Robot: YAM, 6 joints.
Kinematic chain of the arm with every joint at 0, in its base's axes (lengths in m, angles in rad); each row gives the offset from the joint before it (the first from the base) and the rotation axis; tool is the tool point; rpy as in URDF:
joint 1: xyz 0 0 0.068 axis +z
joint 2: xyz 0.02 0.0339 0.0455 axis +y
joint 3: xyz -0.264 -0.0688 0 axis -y
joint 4: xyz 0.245 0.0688 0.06 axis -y
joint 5: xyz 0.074 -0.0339 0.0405 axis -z
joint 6: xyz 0.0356 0 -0.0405 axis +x
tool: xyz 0 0 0 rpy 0 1.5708 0
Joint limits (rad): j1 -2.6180..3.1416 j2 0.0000..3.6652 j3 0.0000..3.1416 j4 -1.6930..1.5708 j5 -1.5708..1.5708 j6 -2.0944..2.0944
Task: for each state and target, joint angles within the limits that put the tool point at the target. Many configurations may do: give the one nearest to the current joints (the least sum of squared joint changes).
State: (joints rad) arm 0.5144 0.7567 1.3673 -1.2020 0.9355 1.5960
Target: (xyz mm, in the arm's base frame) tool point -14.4 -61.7 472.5
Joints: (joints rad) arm 0.8278 0.5020 1.5691 -1.1942 1.0646 1.5960
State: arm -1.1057 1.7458 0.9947 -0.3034 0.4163 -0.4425
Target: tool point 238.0 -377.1 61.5
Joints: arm -0.9789 2.2912 1.3703 -0.1050 0.3703 -0.4425
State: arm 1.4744 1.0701 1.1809 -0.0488 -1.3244 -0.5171
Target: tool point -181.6 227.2 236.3
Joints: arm 2.1266 1.4484 0.8607 -0.1079 -1.3085 -0.5171
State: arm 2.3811 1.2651 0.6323 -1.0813 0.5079 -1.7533
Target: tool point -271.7 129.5 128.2
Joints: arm 2.7478 1.8207 1.0158 -0.7449 0.4452 -1.7533
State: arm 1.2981 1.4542 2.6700 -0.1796 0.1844 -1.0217
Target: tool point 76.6 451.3 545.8
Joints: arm 1.4133 2.1778 2.6589 -0.0171 0.1373 -1.0217
